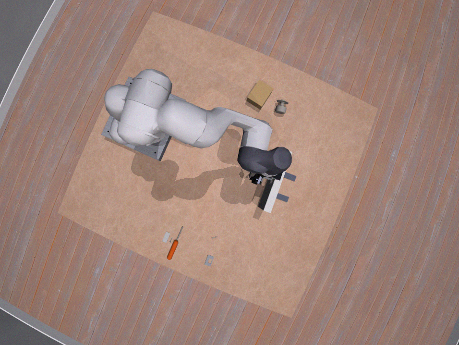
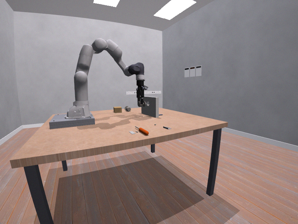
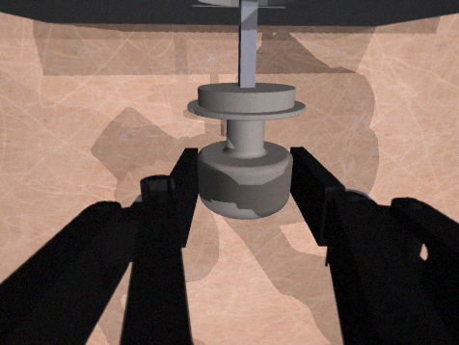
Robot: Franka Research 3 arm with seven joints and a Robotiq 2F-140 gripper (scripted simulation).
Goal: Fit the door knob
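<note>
Right now my hand is 11 cm short of the wood slab and 4 cm above it.
</note>
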